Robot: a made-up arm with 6 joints.
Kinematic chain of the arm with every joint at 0, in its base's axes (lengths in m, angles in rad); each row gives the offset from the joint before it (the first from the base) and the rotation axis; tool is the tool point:
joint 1: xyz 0 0 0.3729 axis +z
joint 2: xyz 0.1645 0 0 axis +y
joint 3: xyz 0 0 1.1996 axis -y
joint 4: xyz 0 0 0.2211 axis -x
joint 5: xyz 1.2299 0 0 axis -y
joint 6: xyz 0.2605 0 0 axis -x
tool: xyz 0 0 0
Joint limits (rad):
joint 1: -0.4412..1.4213
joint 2: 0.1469..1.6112
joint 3: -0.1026..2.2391
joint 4: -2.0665..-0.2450
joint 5: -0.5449..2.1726
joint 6: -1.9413..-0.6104
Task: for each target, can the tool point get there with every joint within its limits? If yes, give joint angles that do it. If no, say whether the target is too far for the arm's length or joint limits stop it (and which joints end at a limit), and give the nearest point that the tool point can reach.
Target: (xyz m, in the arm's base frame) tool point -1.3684 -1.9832 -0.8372
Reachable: no: joint limits stop it (at a limit: joint 1, joint 2, joint 3, joint 4) | nearest point 1.0616 -0.7543 -0.9216 | short by 2.724 m
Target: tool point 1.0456 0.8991 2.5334
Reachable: yes | joints 0.8393 0.7916 1.8077 -0.7907 1.2821 -1.1007
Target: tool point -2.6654 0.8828 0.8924
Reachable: no: joint limits stop it (at a limit: joint 2, joint 3, joint 4) | nearest point -0.6400 0.2120 2.3708 | short by 2.596 m
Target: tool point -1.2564 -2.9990 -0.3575
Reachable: no: too far | nearest point 1.0854 -0.7776 -0.8826 | short by 3.270 m
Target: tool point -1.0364 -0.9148 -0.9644
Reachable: no: joint limits stop it (at a limit: joint 1, joint 2, joint 3, joint 4) | nearest point 1.0606 -0.7512 -0.9468 | short by 2.103 m
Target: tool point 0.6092 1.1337 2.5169
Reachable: yes | joints 1.1922 0.3763 1.0166 -0.6306 1.8654 -1.6543
